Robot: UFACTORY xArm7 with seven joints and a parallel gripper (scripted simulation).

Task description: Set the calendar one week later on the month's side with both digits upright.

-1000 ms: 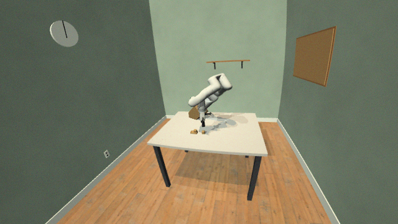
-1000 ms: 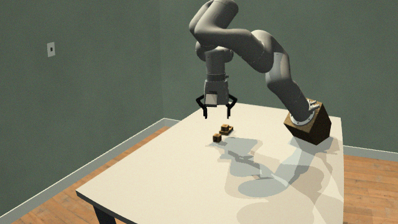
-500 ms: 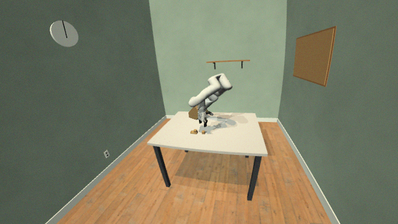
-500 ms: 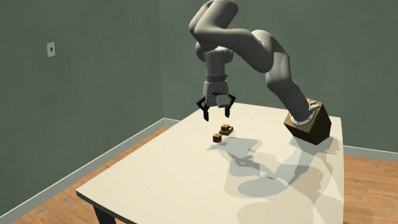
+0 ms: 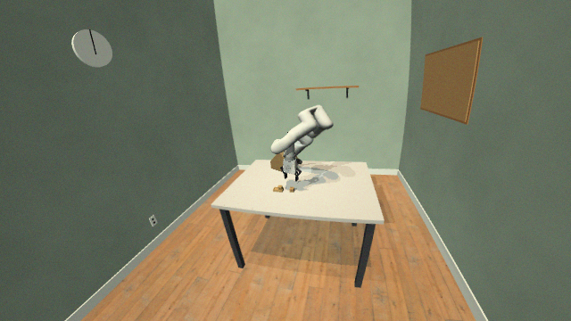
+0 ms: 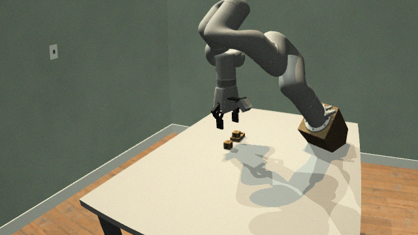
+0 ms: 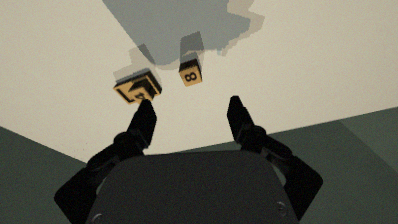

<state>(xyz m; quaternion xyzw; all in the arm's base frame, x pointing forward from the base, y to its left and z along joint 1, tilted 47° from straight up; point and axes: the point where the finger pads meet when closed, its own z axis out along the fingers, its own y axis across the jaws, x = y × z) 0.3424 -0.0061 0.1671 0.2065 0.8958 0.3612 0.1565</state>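
My hand is 100 mm above the digit cube. Round my hand: wooden calendar tray: 110 mm to the right, 100 mm below.
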